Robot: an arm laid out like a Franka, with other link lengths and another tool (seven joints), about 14 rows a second.
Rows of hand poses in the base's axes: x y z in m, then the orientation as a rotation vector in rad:
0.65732 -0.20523 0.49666 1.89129 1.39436 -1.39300
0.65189 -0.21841 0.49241 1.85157 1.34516 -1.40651
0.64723 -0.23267 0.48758 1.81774 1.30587 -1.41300
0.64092 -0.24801 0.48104 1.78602 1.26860 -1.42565
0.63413 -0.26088 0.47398 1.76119 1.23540 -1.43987
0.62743 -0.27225 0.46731 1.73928 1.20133 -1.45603
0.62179 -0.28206 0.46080 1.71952 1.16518 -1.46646
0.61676 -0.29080 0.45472 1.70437 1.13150 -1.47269
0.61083 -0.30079 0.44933 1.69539 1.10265 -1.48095
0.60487 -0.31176 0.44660 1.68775 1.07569 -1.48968
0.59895 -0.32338 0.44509 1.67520 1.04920 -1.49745
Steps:
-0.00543 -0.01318 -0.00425 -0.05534 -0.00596 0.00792
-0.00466 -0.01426 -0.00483 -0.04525 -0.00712 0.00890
-0.00631 -0.01534 -0.00654 -0.04310 -0.00178 0.00508
-0.00679 -0.01287 -0.00706 -0.03657 0.00044 0.00064
-0.00670 -0.01137 -0.00667 -0.03550 0.00139 -0.00274
-0.00564 -0.00981 -0.00651 -0.03539 -0.00343 -0.00243
-0.00503 -0.00874 -0.00608 -0.03097 -0.00596 -0.00300
-0.00593 -0.00999 -0.00539 -0.02422 -0.00371 -0.00678
-0.00596 -0.01097 -0.00273 -0.02214 -0.00281 -0.00753
-0.00592 -0.01162 -0.00151 -0.02466 -0.00214 -0.00408

